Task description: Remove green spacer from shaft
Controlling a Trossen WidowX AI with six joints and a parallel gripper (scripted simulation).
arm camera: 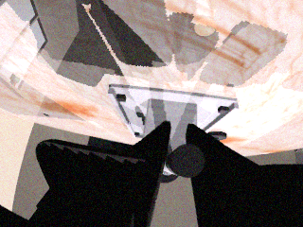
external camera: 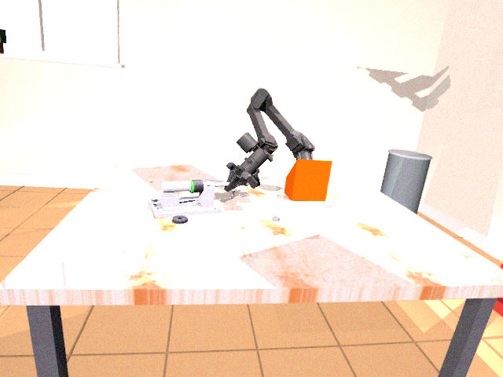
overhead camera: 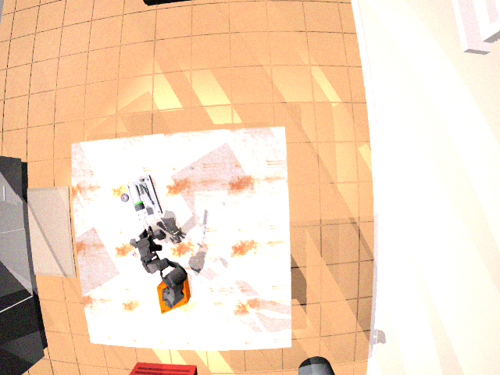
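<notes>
Now: gripper tip 12 cm short of the green spacer, 4 cm to the right of it and 2 cm below it. Also, from my gripper tip: black ring 17 cm to the left, 15 cm ahead, 5 cm below.
</notes>
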